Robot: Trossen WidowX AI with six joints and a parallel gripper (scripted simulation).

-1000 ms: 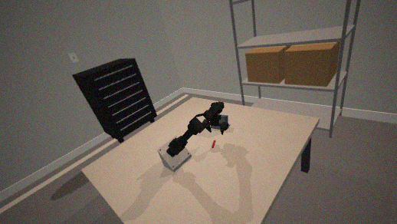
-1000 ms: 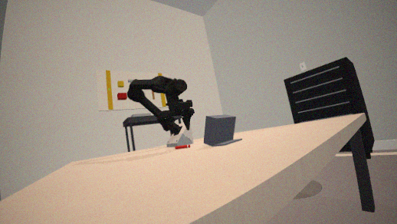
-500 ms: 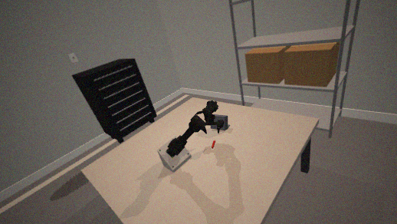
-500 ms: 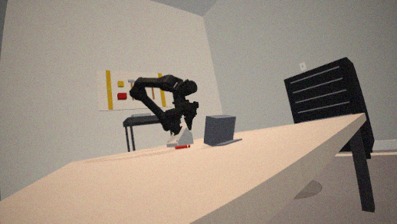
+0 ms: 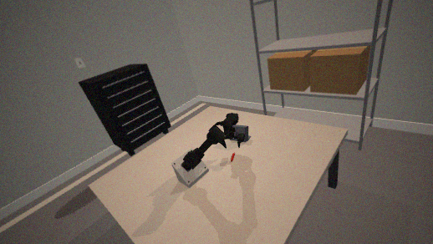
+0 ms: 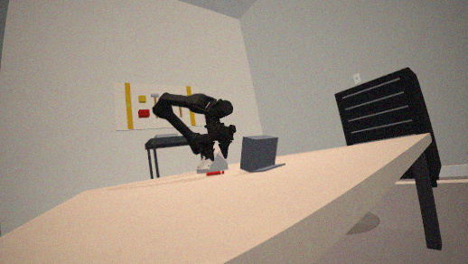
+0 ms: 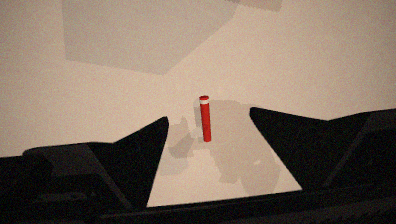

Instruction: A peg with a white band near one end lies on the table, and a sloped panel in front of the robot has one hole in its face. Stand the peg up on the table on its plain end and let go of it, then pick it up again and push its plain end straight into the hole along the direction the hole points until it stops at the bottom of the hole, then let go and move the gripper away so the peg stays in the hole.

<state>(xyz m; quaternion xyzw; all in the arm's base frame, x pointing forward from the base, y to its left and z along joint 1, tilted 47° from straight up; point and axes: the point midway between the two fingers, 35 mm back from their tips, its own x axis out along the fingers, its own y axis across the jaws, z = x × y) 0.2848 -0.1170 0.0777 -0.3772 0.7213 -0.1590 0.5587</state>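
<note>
The red peg lies 1 cm behind my gripper tip, 1 cm to the right of it and 5 cm below it. The rest, counted from my gripper tip: grey sloped panel (17 cm ahead, 6 cm to the left).
</note>
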